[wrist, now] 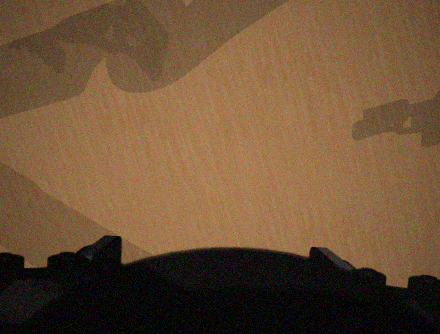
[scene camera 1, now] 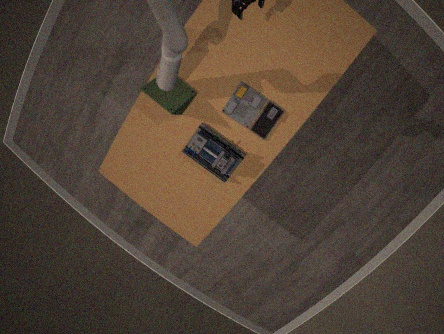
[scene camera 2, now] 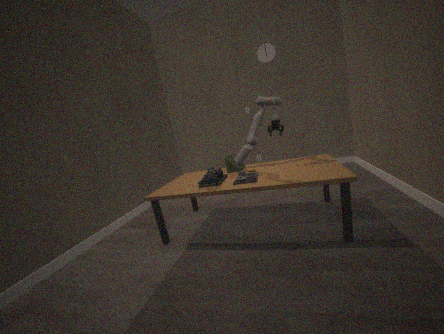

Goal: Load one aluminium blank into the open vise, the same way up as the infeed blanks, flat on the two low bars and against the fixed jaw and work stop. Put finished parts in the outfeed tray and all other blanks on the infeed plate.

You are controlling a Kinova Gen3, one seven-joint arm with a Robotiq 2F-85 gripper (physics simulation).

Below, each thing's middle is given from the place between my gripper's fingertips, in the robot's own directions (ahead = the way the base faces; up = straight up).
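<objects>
Grey infeed plate [scene camera 1: 249,115]: my gripper a good way short of it, far above it, far to the left of it.
</objects>
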